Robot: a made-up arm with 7 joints.
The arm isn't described. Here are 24 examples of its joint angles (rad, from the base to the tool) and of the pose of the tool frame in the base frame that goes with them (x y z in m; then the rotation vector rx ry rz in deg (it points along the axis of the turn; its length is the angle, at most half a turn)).
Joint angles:
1: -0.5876 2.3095 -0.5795 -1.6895 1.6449 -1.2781 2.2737
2: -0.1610 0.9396 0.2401 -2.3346 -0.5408 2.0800 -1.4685
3: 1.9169 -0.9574 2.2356 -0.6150 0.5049 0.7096 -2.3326
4: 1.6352 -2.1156 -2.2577 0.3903 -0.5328 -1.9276 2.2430
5: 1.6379 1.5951 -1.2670 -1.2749 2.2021 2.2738 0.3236
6: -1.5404 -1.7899 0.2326 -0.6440 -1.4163 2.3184 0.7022
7: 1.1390 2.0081 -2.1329 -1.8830 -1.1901 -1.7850 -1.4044
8: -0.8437 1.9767 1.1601 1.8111 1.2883 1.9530 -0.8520
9: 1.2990 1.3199 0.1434 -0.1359 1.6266 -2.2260 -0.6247
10: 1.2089 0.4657 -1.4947 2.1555 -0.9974 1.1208 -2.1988
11: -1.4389 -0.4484 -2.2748 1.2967 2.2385 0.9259 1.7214
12: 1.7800 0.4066 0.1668 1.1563 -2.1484 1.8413 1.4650
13: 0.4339 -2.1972 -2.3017 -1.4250 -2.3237 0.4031 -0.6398
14: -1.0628 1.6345 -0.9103 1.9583 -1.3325 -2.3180 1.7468
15: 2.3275 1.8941 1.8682 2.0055 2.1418 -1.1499 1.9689
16: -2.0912 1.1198 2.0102 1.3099 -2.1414 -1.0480 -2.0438
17: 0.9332 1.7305 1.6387 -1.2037 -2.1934 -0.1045 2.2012
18: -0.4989 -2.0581 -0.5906 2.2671 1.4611 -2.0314 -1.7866
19: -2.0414 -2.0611 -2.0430 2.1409 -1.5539 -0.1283 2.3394
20: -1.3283 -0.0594 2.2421 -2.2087 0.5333 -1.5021 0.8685
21: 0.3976 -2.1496 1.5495 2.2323 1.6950 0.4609 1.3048
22: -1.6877 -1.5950 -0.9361 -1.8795 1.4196 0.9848 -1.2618
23: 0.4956 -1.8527 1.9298 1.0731 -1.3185 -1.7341 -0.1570
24: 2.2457 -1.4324 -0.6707 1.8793 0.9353 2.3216 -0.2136
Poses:
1: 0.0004 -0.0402 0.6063 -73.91 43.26 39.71
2: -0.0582 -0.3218 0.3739 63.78 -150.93 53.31
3: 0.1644 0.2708 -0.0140 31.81 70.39 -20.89
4: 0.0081 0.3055 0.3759 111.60 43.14 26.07
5: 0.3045 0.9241 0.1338 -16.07 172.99 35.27
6: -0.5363 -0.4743 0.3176 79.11 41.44 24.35
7: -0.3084 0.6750 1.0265 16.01 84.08 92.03
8: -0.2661 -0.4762 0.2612 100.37 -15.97 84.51
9: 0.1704 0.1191 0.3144 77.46 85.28 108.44
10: -0.3954 0.3768 0.4315 53.85 46.14 2.63
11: -0.1635 -0.4594 0.1090 36.30 -166.40 7.47
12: 0.0445 0.4340 -0.2285 -20.70 -149.79 -78.10
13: 0.1455 0.1960 1.1988 -68.77 10.10 126.37
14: -0.4599 -0.3302 0.0164 29.13 -71.68 40.09
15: -0.3945 0.5227 0.1443 -58.94 90.09 116.65
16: -0.2613 -0.8799 -0.1762 -103.29 -24.59 91.07
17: -0.2729 0.1634 0.0010 -36.93 95.36 -22.63
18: -0.1664 -0.1744 0.5840 49.35 -23.38 131.05
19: 0.1322 -0.6627 0.3037 142.08 67.41 58.50
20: -0.0980 -0.2658 0.3420 27.22 123.49 -118.48
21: 0.3823 0.3568 0.4700 1.89 92.06 -50.64
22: -0.3786 -0.7016 0.1295 121.31 -69.14 97.28
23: -0.3347 0.2075 0.7376 88.15 -25.70 38.16
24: -0.2144 0.1383 -0.1473 112.99 25.50 -11.22
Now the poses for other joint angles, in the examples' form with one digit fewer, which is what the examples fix.
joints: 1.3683 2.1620 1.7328 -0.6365 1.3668 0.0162 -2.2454
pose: -0.168 0.392 0.178 -22.6 170.9 -35.9
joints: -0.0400 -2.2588 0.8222 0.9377 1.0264 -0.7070 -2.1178
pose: -0.061 0.286 0.579 16.9 4.7 -23.8
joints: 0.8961 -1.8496 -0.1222 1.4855 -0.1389 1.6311 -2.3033
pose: 0.081 0.352 0.255 46.5 -63.2 156.7
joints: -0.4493 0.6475 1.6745 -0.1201 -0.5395 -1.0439 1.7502
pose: 0.133 -0.113 0.555 100.2 50.7 -72.9
